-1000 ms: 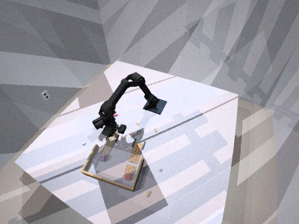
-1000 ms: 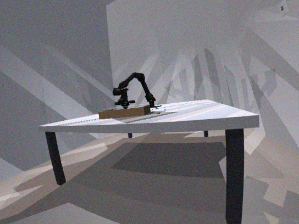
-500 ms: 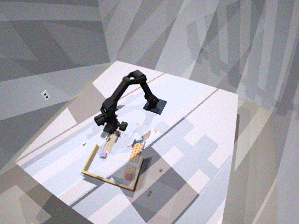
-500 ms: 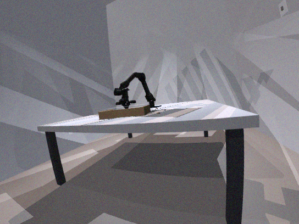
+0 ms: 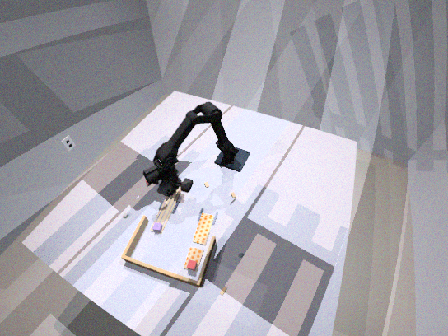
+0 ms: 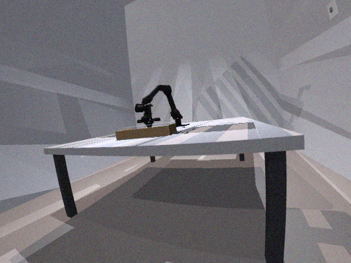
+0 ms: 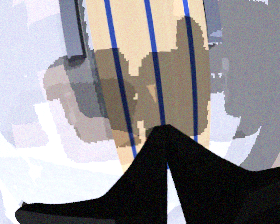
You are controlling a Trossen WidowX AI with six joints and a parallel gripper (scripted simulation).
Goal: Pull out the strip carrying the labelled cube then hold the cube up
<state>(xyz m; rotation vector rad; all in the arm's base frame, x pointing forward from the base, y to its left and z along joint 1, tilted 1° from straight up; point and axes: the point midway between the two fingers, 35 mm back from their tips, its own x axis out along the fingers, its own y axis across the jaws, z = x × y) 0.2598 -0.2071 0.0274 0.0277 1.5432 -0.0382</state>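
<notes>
My gripper tip is 9 cm short of the strip.
</notes>
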